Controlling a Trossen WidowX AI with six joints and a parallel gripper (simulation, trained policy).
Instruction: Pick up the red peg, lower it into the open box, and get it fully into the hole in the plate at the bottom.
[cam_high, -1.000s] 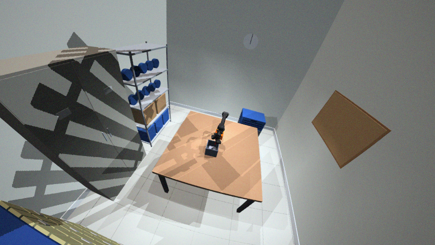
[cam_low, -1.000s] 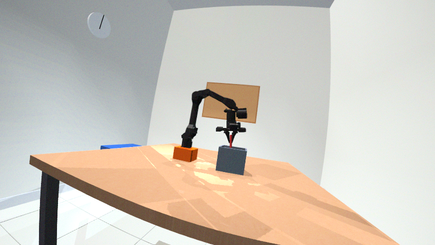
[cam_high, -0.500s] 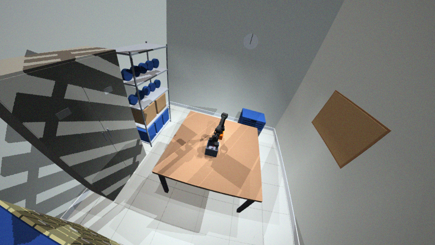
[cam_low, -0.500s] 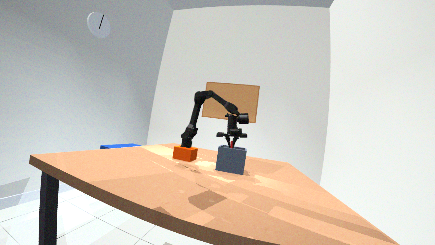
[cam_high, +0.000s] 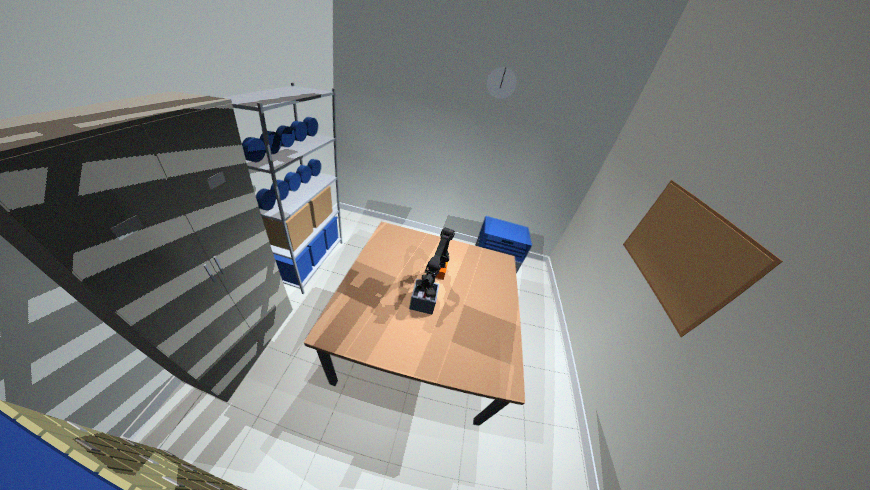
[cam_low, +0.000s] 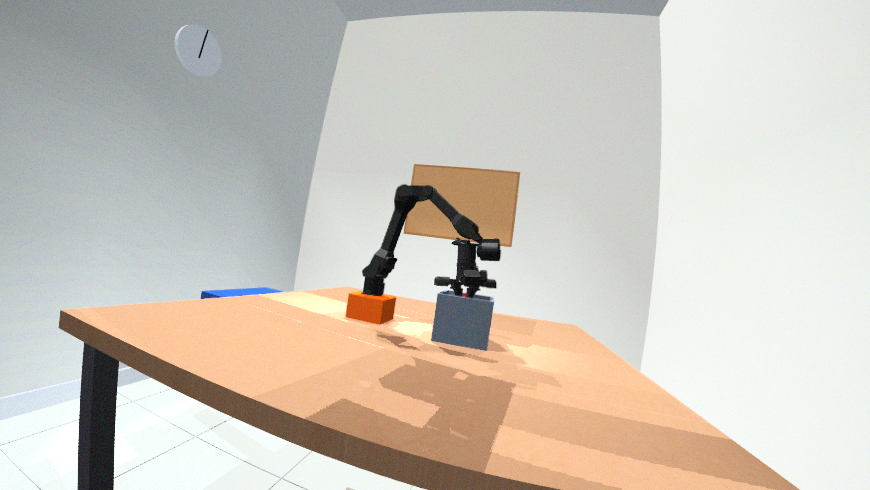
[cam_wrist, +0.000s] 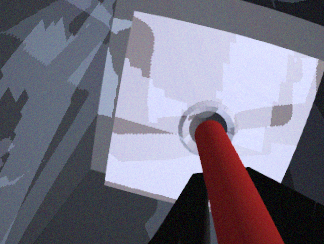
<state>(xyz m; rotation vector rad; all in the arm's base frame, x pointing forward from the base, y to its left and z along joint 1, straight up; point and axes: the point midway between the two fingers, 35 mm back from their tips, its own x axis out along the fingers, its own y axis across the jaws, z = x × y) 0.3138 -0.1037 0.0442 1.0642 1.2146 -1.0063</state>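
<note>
Now: gripper tip 10 mm to the left of the red peg and 10 mm below it.
</note>
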